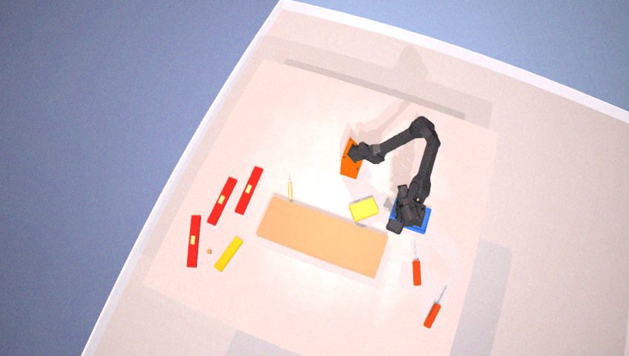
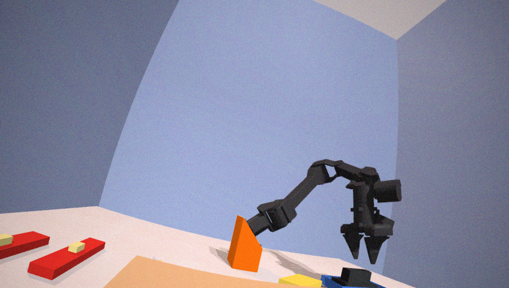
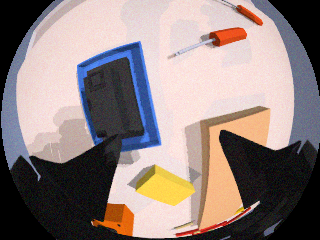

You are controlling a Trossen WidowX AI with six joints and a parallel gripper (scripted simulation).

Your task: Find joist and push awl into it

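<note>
Right now my gripper tip is 510 mm to the left of the awl and 90 mm above it. The rest, counted from my gripper tip: yellow block: 20 mm behind, 160 mm to the right, 80 mm below; then blue tray: 70 mm behind, 30 mm to the left, 90 mm below; then stud finder: 70 mm behind, 50 mm to the left, 50 mm below.
</note>
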